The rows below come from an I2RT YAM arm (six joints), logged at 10 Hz.
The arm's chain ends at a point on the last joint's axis. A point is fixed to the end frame.
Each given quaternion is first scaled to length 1.
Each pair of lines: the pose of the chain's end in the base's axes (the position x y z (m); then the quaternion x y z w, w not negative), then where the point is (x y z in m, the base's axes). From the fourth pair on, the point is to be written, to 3 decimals.
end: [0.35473 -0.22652 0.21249 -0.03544 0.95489 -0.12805 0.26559]
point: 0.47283 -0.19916 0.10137
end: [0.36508 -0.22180 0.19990 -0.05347 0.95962 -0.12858 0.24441]
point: 0.47695 -0.19241 0.08300
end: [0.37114 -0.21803 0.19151 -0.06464 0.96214 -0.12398 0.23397]
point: 0.47946 -0.18602 0.07199
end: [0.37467 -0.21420 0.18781 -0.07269 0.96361 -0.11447 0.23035]
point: 0.481 -0.178 0.068
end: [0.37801 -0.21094 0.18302 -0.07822 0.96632 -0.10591 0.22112]
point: 0.481 -0.172 0.061
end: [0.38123 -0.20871 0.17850 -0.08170 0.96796 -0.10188 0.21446]
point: 0.482 -0.169 0.055
